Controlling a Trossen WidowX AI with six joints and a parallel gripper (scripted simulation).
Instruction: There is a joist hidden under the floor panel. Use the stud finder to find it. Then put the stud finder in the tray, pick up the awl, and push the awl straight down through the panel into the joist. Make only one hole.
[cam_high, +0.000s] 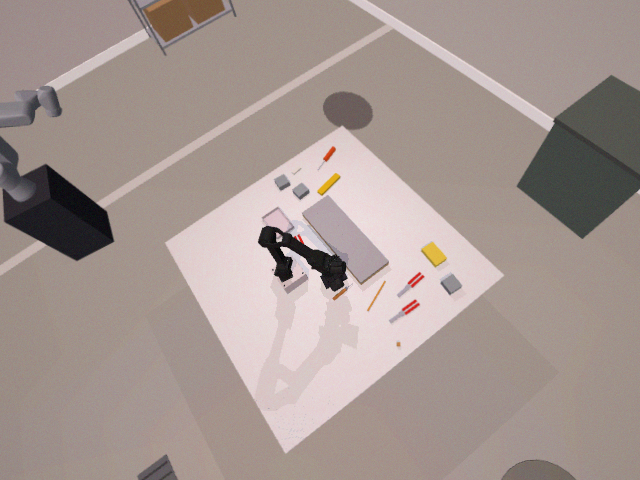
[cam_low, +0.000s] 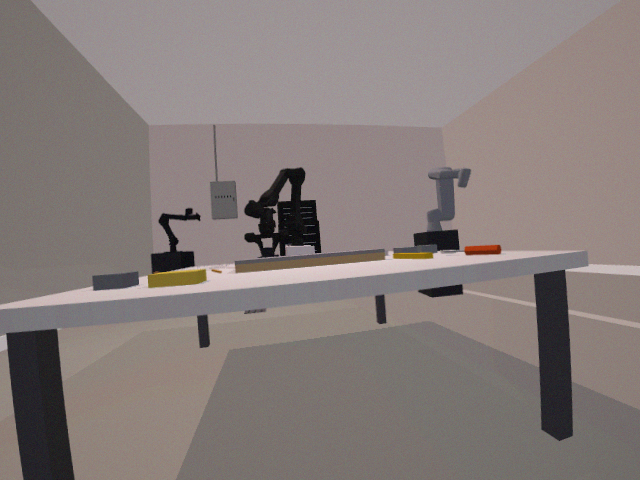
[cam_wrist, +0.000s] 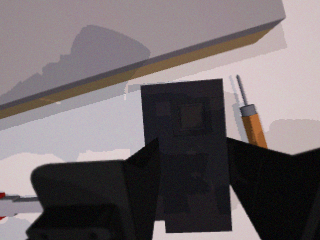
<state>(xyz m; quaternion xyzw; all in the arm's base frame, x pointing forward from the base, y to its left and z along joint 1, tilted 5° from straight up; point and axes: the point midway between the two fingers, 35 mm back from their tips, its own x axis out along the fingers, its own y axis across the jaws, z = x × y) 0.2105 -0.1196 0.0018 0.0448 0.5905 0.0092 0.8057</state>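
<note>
Now: the awl 80 mm to the right of my gripper tip, 40 mm below it and 10 mm ahead of it. Also, from my gripper tip: orange pencil: 180 mm to the right, 130 mm ahead, 40 mm below; then stud finder: 20 mm above, 10 mm ahead; then square light: 30 mm above, 20 mm ahead.
</note>
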